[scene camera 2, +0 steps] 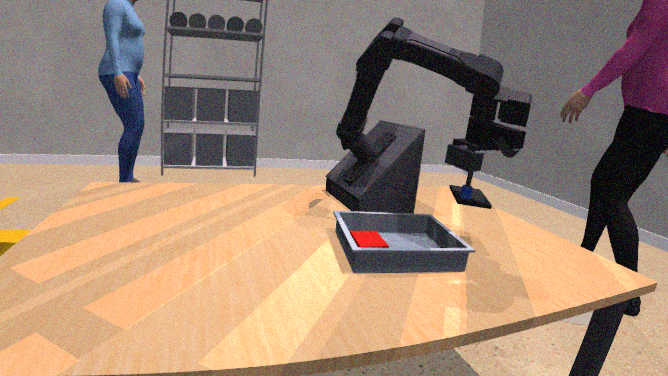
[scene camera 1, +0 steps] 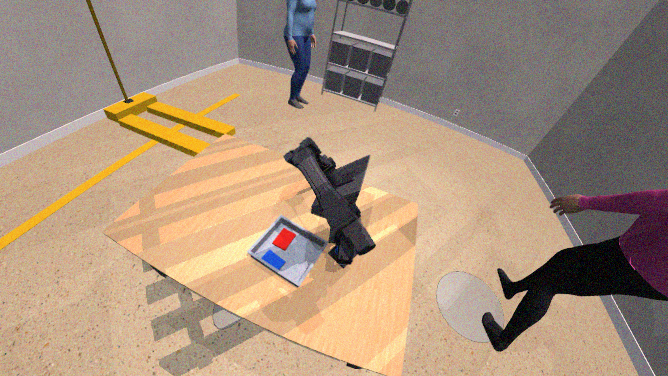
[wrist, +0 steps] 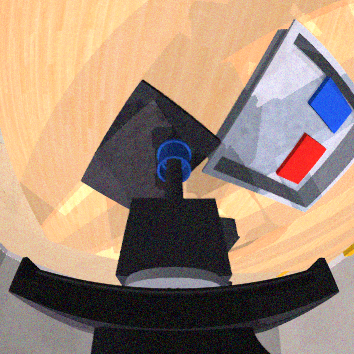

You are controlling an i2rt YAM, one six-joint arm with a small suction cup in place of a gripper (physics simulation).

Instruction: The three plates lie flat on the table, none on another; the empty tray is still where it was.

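Places are measured from the arm's base along level axes (x ahead, y left, z up), in millimetres.
Where they show: hand, its tool point: point(scene camera 2: 464, 200) point(wrist: 173, 148); arm's base, origin of its link: point(scene camera 2: 370, 157) point(scene camera 1: 338, 182).
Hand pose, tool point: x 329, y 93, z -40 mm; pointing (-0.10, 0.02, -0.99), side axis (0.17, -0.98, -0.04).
Note:
Each offset is from my tool point to the centre of the thing. Level surfaces: height alone.
The suction gripper point(scene camera 1: 338, 252) point(scene camera 2: 466, 193) point(wrist: 174, 159) holds a square black plate @[13 mm back, 27 mm left, 8 mm up] point(scene camera 2: 480, 199) point(wrist: 125, 135) flat under its blue cup, above the table to the right of the tray in both scene views. The arm hides much of this plate in scene camera 1. The grey tray @[23 mm ahead, 192 mm right, 76 mm down] point(scene camera 1: 274, 270) point(scene camera 2: 410, 262) point(wrist: 249, 95) stands on the table. A red plate @[27 mm back, 233 mm right, 93 mm down] point(scene camera 1: 284, 239) point(scene camera 2: 369, 239) point(wrist: 301, 159) and a blue plate @[85 mm ahead, 235 mm right, 93 mm down] point(scene camera 1: 274, 260) point(wrist: 331, 105) lie inside it, side by side and apart. The tray's front wall hides the blue plate in scene camera 2.
The arm's dark wedge base point(scene camera 2: 395, 172) stands behind the tray. A person in blue point(scene camera 1: 301, 50) point(scene camera 2: 122, 75) stands by a shelf rack point(scene camera 2: 214, 33) at the back. A person in magenta point(scene camera 1: 650, 230) point(scene camera 2: 645, 70) is at the right, beyond the table @[101 mm down] point(scene camera 1: 370, 315) point(scene camera 2: 225, 320).

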